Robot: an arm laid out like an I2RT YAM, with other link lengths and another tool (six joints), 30 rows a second.
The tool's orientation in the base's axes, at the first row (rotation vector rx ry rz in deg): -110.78 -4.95 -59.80
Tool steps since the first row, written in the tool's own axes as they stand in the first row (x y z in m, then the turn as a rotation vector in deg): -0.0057 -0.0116 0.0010 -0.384 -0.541 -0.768; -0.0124 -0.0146 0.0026 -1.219 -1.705 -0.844; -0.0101 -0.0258 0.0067 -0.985 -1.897 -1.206; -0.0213 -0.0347 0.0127 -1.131 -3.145 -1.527; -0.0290 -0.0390 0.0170 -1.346 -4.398 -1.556; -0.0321 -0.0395 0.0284 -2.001 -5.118 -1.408; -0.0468 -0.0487 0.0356 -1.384 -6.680 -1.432; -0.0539 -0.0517 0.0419 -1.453 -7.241 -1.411
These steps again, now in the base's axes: -0.0081 0.0094 0.0037 -0.968 -0.126 0.279; -0.0127 0.0146 0.0007 -2.061 0.774 0.510; -0.0136 0.0234 0.0090 -2.224 0.541 0.887; -0.0208 0.0367 0.0060 -3.067 1.081 1.710; -0.0250 0.0450 0.0025 -3.773 1.863 2.422; -0.0200 0.0547 -0.0019 -4.415 2.610 2.424; -0.0289 0.0703 -0.0075 -4.721 3.303 3.923; -0.0307 0.0790 -0.0118 -4.998 3.670 4.253
